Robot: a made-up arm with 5 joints. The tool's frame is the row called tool.
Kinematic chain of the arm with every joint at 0, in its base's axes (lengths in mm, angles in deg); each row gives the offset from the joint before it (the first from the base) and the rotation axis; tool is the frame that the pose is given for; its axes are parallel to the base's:
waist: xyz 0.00 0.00 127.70 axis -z
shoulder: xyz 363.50 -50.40 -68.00 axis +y
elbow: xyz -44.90 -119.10 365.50 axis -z
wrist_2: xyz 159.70 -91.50 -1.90 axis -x
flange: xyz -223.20 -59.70 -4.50 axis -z
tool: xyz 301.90 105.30 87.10
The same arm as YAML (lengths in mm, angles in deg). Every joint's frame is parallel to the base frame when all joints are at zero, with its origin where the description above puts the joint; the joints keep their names.
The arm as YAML. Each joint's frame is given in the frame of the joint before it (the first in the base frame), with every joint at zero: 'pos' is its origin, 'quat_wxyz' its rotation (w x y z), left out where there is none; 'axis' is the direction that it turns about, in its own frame. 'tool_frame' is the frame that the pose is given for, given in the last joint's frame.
length_unit: mm
angle_unit: deg
joints:
  - joint: waist
    pos: [0.0, 0.0, 127.7]
    axis: [0.0, 0.0, -1.0]
  - joint: shoulder
    pos: [363.5, -50.4, -68.0]
    axis: [0.0, 1.0, 0.0]
  - joint: elbow
    pos: [-44.9, -119.1, 365.5]
    axis: [0.0, 0.0, -1.0]
  - joint: wrist_2
    pos: [159.7, -91.5, -1.9]
    axis: [-1.0, 0.0, 0.0]
  - joint: flange
    pos: [-223.2, -59.7, -4.5]
    axis: [0.0, 0.0, -1.0]
tool_frame:
  pos: [301.9, 105.3, 87.1]

